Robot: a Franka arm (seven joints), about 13 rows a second.
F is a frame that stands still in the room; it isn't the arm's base.
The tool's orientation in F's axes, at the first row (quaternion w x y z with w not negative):
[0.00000, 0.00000, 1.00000, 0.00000]
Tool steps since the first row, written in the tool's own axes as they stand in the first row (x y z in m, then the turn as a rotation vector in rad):
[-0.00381, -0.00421, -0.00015, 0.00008, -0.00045, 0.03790]
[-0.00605, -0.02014, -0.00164, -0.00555, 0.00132, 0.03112]
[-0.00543, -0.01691, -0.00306, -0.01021, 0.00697, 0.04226]
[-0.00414, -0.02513, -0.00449, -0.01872, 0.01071, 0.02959]
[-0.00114, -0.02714, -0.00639, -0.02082, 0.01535, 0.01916]
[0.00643, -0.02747, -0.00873, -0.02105, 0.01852, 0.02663]
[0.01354, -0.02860, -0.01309, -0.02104, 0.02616, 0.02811]
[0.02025, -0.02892, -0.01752, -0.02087, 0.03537, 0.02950]
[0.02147, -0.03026, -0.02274, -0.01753, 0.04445, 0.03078]
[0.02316, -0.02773, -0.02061, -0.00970, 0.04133, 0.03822]
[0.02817, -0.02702, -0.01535, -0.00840, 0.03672, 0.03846]
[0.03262, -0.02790, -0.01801, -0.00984, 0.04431, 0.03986]
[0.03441, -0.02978, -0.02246, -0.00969, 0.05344, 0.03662]
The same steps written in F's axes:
[0.00381, -0.00421, 0.00015, -0.00008, -0.00045, -0.03790]
[0.00605, -0.02014, 0.00164, 0.00555, 0.00132, -0.03112]
[0.00543, -0.01691, 0.00306, 0.01021, 0.00697, -0.04226]
[0.00414, -0.02513, 0.00449, 0.01872, 0.01071, -0.02959]
[0.00114, -0.02714, 0.00639, 0.02082, 0.01535, -0.01916]
[-0.00643, -0.02747, 0.00873, 0.02105, 0.01852, -0.02663]
[-0.01354, -0.02860, 0.01309, 0.02104, 0.02616, -0.02811]
[-0.02025, -0.02892, 0.01752, 0.02087, 0.03537, -0.02950]
[-0.02147, -0.03026, 0.02274, 0.01753, 0.04445, -0.03078]
[-0.02316, -0.02773, 0.02061, 0.00970, 0.04133, -0.03822]
[-0.02817, -0.02702, 0.01535, 0.00840, 0.03672, -0.03846]
[-0.03262, -0.02790, 0.01801, 0.00984, 0.04431, -0.03986]
[-0.03441, -0.02978, 0.02246, 0.00969, 0.05344, -0.03662]

